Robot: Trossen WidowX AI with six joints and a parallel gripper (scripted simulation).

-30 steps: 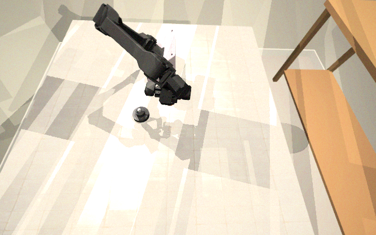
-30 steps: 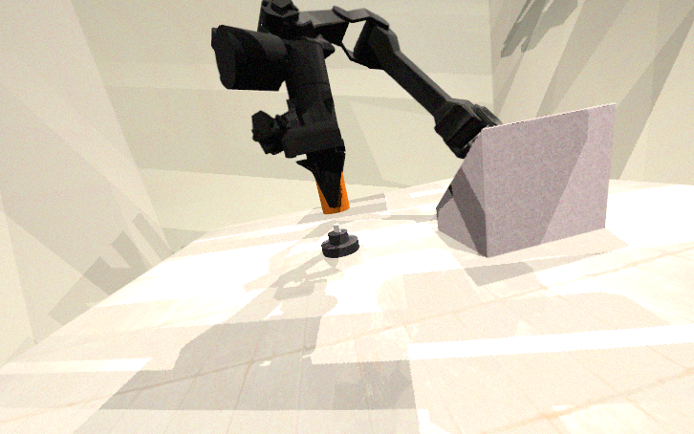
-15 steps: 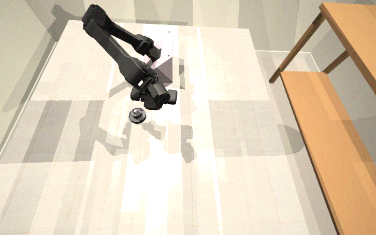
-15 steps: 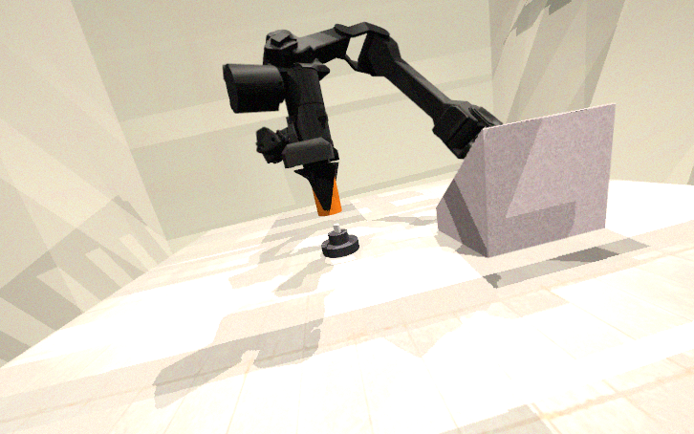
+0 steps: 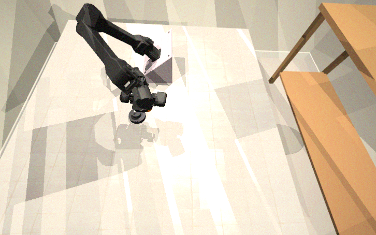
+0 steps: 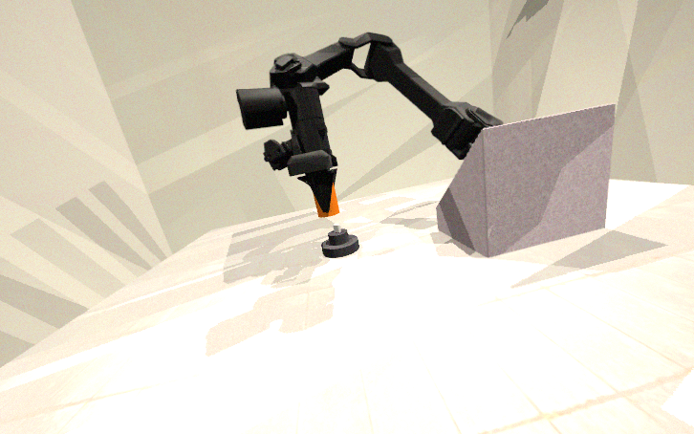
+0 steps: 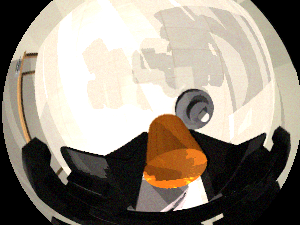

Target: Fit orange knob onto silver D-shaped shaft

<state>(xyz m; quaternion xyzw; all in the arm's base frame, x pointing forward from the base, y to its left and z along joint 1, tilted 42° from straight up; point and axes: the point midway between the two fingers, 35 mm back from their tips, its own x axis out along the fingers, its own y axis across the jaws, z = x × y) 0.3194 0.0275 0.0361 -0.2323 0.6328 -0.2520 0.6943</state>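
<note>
Right now my gripper tip is 1 cm past the black round pedestal, 7 cm to the left of it and 8 cm above it. Round my gripper tip: orange knob: 3 cm above.
</note>
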